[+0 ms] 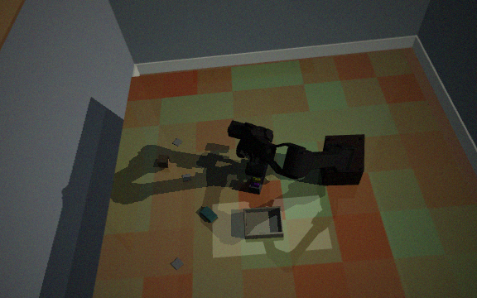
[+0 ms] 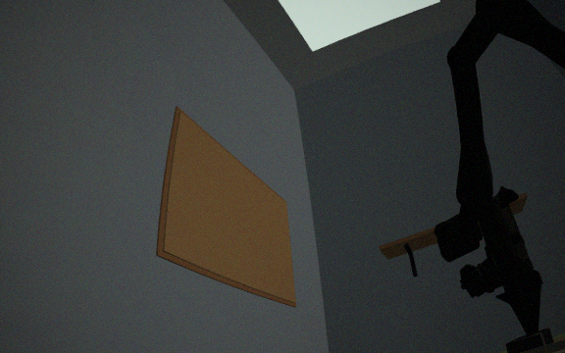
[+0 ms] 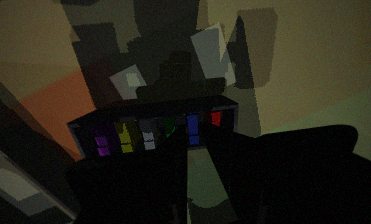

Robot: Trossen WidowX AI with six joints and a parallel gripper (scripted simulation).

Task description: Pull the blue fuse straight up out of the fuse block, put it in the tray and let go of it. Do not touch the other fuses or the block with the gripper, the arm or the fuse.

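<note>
Right now my gripper tip is 1 cm above the blue fuse. From my gripper tip the other things lie so: tan cube: 38 cm ahead, 4 cm to the right, 2 cm below; then teal block: 19 cm ahead, 18 cm to the left, 3 cm below; then grey tray: 1 cm behind, 22 cm to the left, 3 cm below.
</note>
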